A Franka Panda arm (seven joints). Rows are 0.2 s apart.
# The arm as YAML. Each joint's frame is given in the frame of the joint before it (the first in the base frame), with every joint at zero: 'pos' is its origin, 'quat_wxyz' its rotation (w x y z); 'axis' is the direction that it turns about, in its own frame. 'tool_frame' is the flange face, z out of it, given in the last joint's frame.
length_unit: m
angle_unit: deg
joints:
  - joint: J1
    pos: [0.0, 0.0, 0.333]
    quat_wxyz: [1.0, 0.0, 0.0, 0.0]
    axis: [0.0, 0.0, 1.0]
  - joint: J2
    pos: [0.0, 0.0, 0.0]
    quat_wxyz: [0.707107, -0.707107, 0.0, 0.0]
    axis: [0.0, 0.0, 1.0]
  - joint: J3
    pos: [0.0, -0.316, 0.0]
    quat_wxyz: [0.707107, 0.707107, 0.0, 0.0]
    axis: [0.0, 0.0, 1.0]
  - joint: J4
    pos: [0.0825, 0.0, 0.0]
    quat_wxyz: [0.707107, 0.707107, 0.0, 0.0]
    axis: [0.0, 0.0, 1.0]
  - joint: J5
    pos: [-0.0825, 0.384, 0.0]
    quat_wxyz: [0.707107, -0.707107, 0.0, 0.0]
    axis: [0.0, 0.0, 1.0]
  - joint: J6
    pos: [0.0, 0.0, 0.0]
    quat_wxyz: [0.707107, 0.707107, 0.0, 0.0]
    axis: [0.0, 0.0, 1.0]
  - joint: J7
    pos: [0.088, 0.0, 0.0]
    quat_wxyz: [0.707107, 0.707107, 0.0, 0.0]
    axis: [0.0, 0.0, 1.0]
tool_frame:
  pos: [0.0, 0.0, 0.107]
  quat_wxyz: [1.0, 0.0, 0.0, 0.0]
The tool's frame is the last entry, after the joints.
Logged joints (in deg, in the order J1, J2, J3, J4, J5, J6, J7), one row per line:
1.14 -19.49 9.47 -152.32 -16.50 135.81 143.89
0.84 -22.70 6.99 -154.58 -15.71 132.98 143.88
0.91 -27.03 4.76 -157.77 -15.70 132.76 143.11
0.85 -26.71 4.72 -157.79 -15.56 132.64 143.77
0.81 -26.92 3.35 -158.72 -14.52 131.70 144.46
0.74 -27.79 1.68 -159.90 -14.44 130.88 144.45
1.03 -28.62 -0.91 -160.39 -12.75 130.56 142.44
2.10 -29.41 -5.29 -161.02 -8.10 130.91 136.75
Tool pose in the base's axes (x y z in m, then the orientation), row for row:
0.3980 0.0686 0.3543 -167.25 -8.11 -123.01
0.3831 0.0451 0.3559 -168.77 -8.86 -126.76
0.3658 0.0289 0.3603 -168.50 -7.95 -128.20
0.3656 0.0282 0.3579 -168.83 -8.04 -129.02
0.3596 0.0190 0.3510 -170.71 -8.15 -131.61
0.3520 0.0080 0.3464 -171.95 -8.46 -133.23
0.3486 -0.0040 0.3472 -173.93 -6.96 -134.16
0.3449 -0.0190 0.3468 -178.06 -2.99 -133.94
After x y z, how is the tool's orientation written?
As angles about the fixed x, y, z axes (roll, pitch, yaw), in degrees.
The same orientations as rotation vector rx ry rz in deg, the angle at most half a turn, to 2 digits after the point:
85.88 -155.27 23.42
79.97 -156.58 21.56
78.25 -158.32 21.36
76.98 -158.65 20.90
72.83 -159.62 18.13
70.16 -159.96 16.41
68.87 -161.42 12.73
69.69 -163.74 4.59

